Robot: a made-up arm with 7 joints.
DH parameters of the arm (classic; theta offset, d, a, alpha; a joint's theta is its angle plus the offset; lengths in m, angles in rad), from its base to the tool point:
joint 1: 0 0.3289 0 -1.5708
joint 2: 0 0 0 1.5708
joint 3: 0 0.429 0.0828 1.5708
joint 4: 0 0 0.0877 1.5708
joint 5: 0 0.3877 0 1.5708
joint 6: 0 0 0.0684 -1.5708
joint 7: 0 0.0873 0 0
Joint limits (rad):
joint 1: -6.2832..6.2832
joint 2: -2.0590..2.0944
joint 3: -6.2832..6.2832
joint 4: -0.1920..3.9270
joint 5: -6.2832..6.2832
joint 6: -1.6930..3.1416
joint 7: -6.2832..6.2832
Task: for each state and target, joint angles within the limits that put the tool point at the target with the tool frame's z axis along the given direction. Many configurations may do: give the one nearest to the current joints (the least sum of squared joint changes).
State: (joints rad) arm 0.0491 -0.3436 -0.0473 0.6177 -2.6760 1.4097 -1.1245
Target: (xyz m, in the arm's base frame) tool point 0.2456 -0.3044 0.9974 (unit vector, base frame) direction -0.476 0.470 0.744
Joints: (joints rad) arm -0.3855 -0.1614 -0.4137 1.5136 -3.1888 2.2123 -1.1245
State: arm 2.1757 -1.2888 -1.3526 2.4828 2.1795 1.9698 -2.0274
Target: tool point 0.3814 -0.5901 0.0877 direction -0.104 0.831 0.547
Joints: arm 2.1376 -2.0432 -2.1328 3.3331 1.4196 2.8208 -2.0274
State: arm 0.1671 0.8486 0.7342 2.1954 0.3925 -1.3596 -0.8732
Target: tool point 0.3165 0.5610 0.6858 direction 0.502 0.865 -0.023
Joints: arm 0.2208 0.4386 1.2252 1.3522 0.6384 -0.6050 -0.8732
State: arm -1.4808 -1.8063 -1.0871 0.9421 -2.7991 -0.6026 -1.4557
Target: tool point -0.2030 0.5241 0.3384 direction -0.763 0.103 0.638
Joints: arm -2.2080 -2.0590 -1.4073 1.1331 -2.3273 -0.3869 -1.4557
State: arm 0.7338 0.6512 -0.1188 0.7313 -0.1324 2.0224 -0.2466
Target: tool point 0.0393 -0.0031 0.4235 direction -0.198 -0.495 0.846
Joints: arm 0.8997 -0.1825 0.0025 -0.1049 -0.3295 2.6531 -0.2466
